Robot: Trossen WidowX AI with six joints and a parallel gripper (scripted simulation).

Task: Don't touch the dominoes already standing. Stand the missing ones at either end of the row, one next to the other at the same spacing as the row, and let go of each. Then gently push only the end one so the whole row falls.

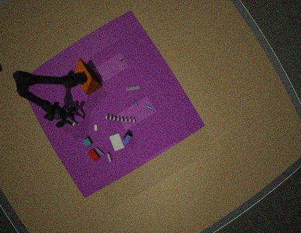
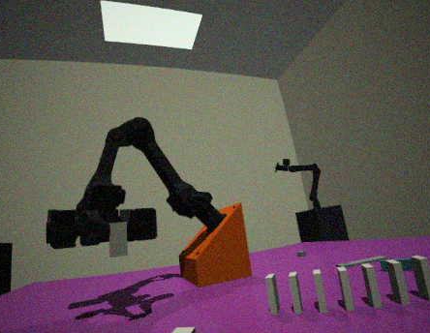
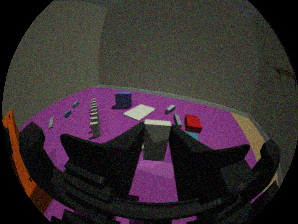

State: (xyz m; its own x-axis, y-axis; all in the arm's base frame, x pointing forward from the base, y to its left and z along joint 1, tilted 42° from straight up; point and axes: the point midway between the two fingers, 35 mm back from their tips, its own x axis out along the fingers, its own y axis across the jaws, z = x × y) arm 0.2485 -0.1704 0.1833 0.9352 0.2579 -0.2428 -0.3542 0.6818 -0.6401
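My gripper tip is 160 mm short of the teal block, 140 mm above it and 50 mm to the left of it. The rest, counted from my gripper tip: red block 290 mm ahead, 140 mm below, 70 mm to the right; white card 280 mm ahead, 170 mm to the left, 150 mm below; blue block 300 mm ahead, 280 mm to the left, 110 mm below.
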